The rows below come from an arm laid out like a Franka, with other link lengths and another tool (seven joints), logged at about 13 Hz.
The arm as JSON. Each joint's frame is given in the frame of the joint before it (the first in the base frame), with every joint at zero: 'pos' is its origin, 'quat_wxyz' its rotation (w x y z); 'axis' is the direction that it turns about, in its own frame. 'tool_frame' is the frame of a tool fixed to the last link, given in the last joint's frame.
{
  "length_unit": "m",
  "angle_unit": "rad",
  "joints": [
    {
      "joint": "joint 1",
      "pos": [
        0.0,
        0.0,
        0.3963
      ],
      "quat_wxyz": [
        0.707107,
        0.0,
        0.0,
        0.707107
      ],
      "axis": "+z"
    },
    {
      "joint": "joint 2",
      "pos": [
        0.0,
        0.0,
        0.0
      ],
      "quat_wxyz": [
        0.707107,
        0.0,
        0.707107,
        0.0
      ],
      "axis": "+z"
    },
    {
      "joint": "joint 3",
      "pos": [
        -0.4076,
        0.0,
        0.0
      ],
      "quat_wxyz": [
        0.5,
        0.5,
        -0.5,
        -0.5
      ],
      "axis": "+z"
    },
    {
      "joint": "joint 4",
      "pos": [
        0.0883,
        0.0,
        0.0
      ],
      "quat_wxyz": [
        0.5,
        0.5,
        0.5,
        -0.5
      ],
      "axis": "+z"
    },
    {
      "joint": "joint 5",
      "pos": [
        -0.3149,
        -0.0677,
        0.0
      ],
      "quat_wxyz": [
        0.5,
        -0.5,
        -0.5,
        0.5
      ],
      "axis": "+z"
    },
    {
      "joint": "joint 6",
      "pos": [
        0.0,
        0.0,
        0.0
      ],
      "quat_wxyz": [
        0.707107,
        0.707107,
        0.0,
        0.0
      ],
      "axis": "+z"
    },
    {
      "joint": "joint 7",
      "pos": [
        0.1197,
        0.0,
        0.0
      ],
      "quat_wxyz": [
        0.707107,
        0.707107,
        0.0,
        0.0
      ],
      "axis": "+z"
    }
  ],
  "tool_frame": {
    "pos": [
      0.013,
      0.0,
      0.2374
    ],
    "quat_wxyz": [
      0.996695,
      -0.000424,
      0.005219,
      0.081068
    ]
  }
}
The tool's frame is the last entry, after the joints.
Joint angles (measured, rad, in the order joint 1, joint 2, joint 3, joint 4, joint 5, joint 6, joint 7), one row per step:
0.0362 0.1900 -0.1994 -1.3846 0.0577 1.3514 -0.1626
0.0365 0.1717 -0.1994 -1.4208 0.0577 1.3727 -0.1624
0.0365 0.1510 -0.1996 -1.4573 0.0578 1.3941 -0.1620
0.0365 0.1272 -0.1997 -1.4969 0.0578 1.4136 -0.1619
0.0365 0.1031 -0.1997 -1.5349 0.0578 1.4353 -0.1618
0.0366 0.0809 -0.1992 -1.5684 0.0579 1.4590 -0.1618
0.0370 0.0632 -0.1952 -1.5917 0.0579 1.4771 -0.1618
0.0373 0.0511 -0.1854 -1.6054 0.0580 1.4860 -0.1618
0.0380 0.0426 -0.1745 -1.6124 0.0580 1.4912 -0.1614
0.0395 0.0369 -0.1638 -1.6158 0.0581 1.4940 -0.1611
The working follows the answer.
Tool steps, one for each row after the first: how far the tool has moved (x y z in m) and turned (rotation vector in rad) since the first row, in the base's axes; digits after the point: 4 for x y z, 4 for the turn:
-0.0050 -0.0003 -0.0026 0.0030 -0.0036 -0.0017
-0.0107 -0.0007 -0.0041 0.0061 -0.0094 -0.0040
-0.0183 -0.0009 -0.0056 0.0101 -0.0133 -0.0058
-0.0251 -0.0011 -0.0063 0.0135 -0.0213 -0.0075
-0.0302 -0.0011 -0.0062 0.0160 -0.0338 -0.0084
-0.0336 0.0008 -0.0050 0.0178 -0.0463 -0.0051
-0.0359 0.0058 -0.0036 0.0199 -0.0535 0.0044
-0.0370 0.0116 -0.0017 0.0211 -0.0600 0.0153
-0.0375 0.0178 0.0000 0.0222 -0.0650 0.0271

Tool pose at each row, in the base's axes (x y z in m, rotation vector in rad; rounded; the steps above come from the unrounded poses):
0.5516 -0.0643 0.5874 -3.0787 0.2426 0.3204
0.5466 -0.0645 0.5848 -3.0757 0.2443 0.3149
0.5409 -0.0650 0.5832 -3.0726 0.2469 0.3060
0.5334 -0.0652 0.5818 -3.0685 0.2487 0.2999
0.5266 -0.0654 0.5811 -3.0653 0.2502 0.2877
0.5215 -0.0654 0.5811 -3.0635 0.2505 0.2685
0.5181 -0.0634 0.5824 -3.0632 0.2446 0.2495
0.5158 -0.0584 0.5837 -3.0636 0.2293 0.2388
0.5146 -0.0526 0.5857 -3.0649 0.2122 0.2291
0.5142 -0.0465 0.5874 -3.0664 0.1939 0.2220

